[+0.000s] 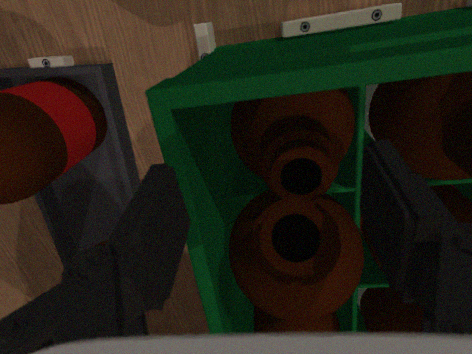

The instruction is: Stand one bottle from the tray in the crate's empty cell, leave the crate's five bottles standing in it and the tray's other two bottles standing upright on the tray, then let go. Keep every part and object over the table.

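Places are measured from the arm's base along level axes (x left, y back, z up), in centimetres.
Pixels of known places: gripper, between the fingertips: (267,185).
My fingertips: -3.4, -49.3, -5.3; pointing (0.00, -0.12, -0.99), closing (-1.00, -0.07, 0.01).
Ahead of a thing's pixels: the offset from my fingertips to its top centre, as dx, dy, dz. "*": to the spot under its first point. Level surfaces: height alone.
My gripper (267,185) is open, its two fingers wide apart over the crate's left part. The left finger is outside the crate's left wall; the right finger is over the long divider and right-hand cells. The green crate @[-6.1, +9.3, -0.1] (260,90) holds brown bottles. Between the fingers, apart from both, a brown bottle @[* -3.0, +4.7, -0.7] (337,265) stands with its dark mouth up. Another bottle @[-1.4, +0.3, -1.3] (300,112) stands behind it in the left column. Part of a further bottle @[* -1.6, +15.7, -6.1] (295,325) shows at the bottom edge. The dark tray @[* +13.6, +1.3, -16.7] (120,115) carries a red-banded bottle @[* +15.2, +0.7, -12.6] (77,122) that looks upright. Other tray bottles are hidden.
More brown bottles @[* -7.5, -0.1, -5.7] (415,125) @[* -8.8, +15.1, -7.2] (390,310) show in the right-hand cells, partly behind the right finger. Pale screwed-down blocks (342,20) (203,37) @[* +17.4, -3.7, -16.1] (57,61) lie beside the crate and tray. A narrow strip of wooden table @[dz -17.6] (137,110) separates tray and crate.
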